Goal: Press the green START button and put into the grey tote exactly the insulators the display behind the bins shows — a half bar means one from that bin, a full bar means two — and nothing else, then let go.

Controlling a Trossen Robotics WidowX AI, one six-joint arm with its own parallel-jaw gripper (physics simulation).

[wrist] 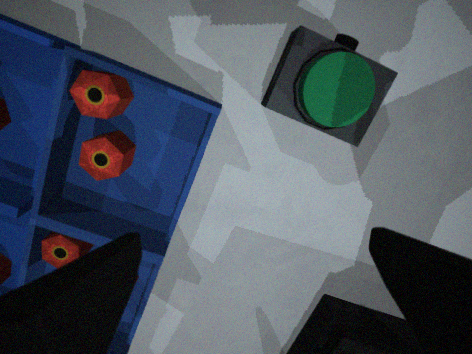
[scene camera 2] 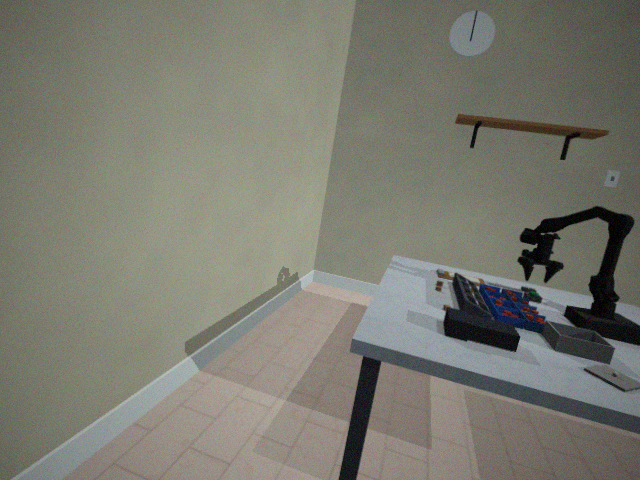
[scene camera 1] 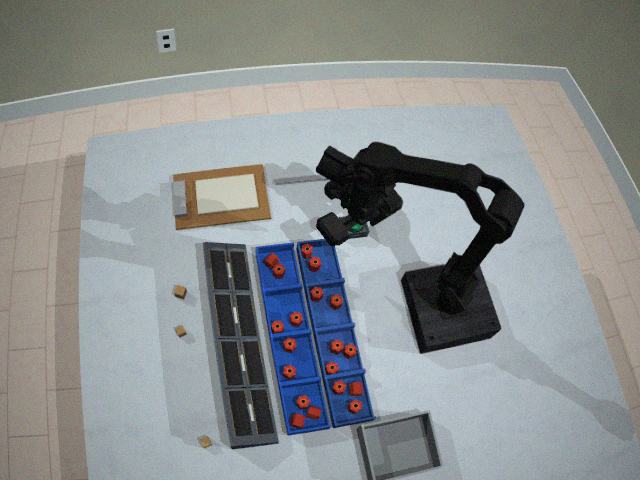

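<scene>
My gripper (scene camera 2: 537, 279) (wrist: 256, 241) is open and empty, above the table near the START button. The green START button (scene camera 1: 356, 227) (scene camera 2: 533, 293) (wrist: 339, 90) sits on a dark box, ahead of the fingertips in the wrist view and partly hidden by the gripper in scene camera 1. Two columns of blue bins (scene camera 1: 281, 302) (wrist: 165, 145) hold red insulators (scene camera 1: 337, 301) (wrist: 102, 160), some standing with the hole up, others lying over. The display (scene camera 1: 209, 268) behind them has dark paired cells with short white strips between; I see no lit bars. The grey tote (scene camera 1: 433, 439) (scene camera 2: 584, 348) looks empty.
A brown board with a cream pad (scene camera 1: 226, 193) lies beyond the bins. Small wooden cubes (scene camera 1: 179, 291) lie behind the display. A long black box (scene camera 2: 480, 330) and a flat plate (scene camera 2: 612, 377) lie near the table edge. The arm's base (scene camera 1: 429, 330) stands right of the bins.
</scene>
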